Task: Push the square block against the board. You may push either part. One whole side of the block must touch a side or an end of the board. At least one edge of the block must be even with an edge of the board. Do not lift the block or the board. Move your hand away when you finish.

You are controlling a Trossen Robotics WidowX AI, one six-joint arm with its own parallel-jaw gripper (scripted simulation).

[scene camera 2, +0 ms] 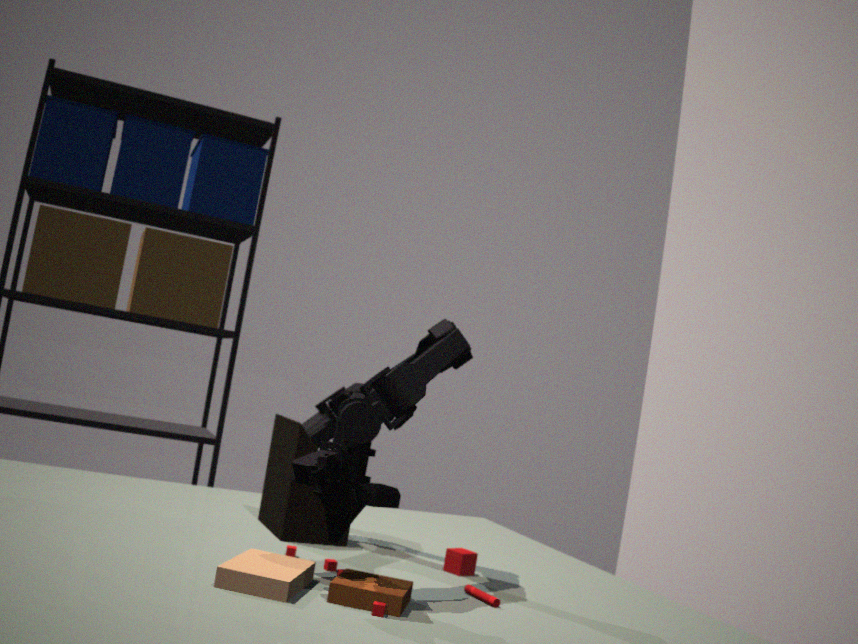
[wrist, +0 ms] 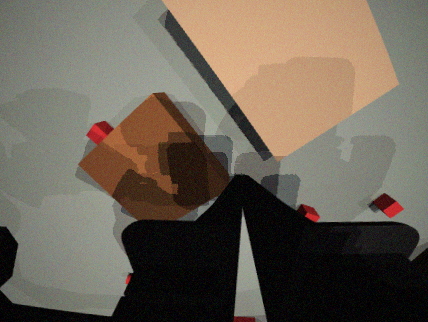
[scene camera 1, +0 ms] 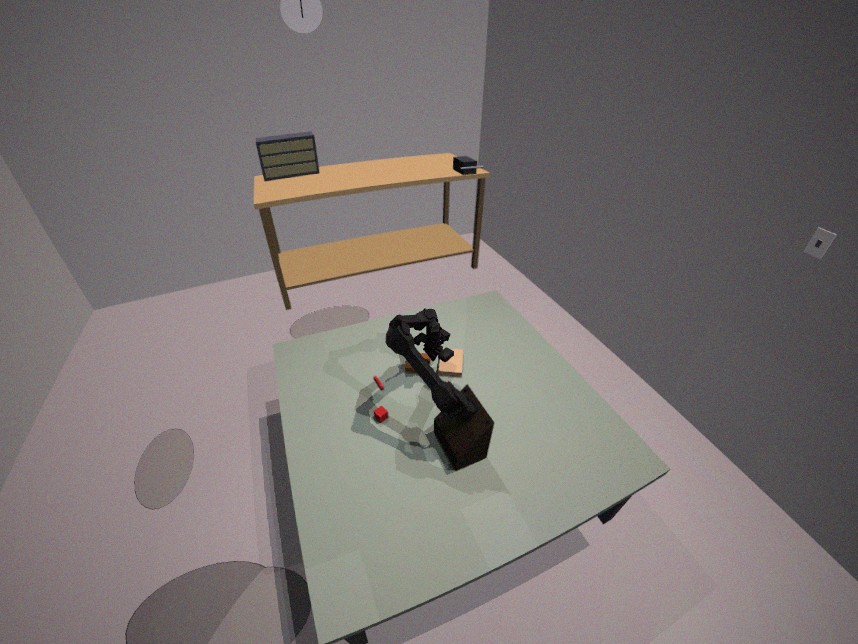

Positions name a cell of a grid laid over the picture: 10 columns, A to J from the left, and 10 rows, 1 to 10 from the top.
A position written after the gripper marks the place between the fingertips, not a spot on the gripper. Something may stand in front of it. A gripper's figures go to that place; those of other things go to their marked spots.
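A red cube (scene camera 2: F9) is 150 cm from the lens, while the gripper (scene camera 2: D9) is 126 cm from the lens. A board (scene camera 2: D9) is 117 cm from the lens, and the marked spots on the board and the red cube are 43 cm apart.
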